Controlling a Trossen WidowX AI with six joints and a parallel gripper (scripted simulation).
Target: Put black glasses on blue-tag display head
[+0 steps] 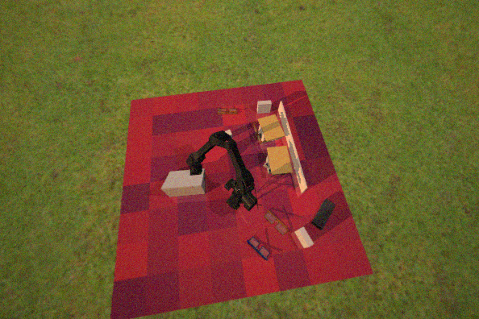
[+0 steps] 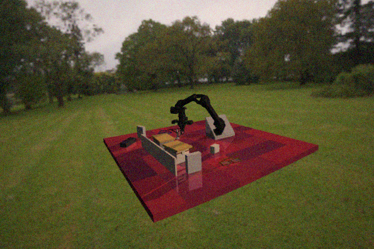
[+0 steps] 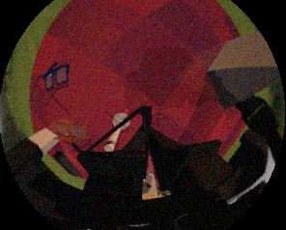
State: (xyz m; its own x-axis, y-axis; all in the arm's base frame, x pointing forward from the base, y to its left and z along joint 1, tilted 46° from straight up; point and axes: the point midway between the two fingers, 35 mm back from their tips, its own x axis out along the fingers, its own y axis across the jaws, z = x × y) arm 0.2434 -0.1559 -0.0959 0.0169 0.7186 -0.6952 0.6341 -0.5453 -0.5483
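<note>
Now: gripper tip 40 mm short of the small peg, 30 mm to the left of it and 40 mm above it. Also, from my gripper tip: long pale wall 360 mm ahead, 300 mm to the left, 10 mm below; display head 230 mm ahead, 190 mm to the left, 10 mm below; small cube 40 mm behind, 420 mm to the left, 40 mm below.
</note>
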